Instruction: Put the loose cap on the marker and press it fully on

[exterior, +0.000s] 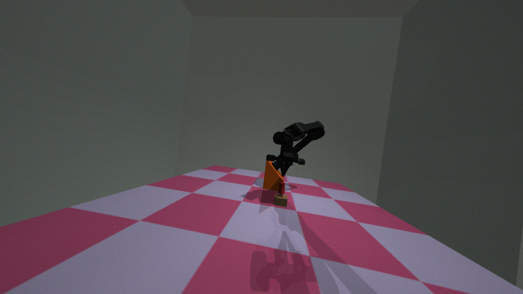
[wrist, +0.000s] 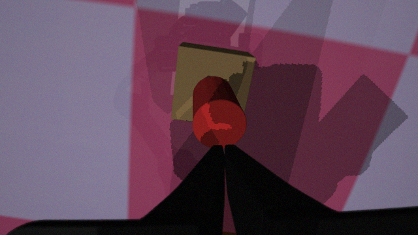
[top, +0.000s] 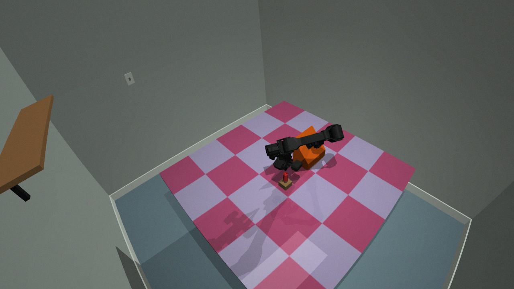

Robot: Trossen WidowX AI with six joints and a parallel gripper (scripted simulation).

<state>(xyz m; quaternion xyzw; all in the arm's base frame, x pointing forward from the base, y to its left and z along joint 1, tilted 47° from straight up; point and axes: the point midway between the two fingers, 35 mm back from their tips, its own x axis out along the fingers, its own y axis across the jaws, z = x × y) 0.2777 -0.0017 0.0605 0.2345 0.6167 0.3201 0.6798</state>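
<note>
My gripper tip is now 60 mm above the red cap. The rest, counted from my gripper tip: holder block: 120 mm below.
</note>
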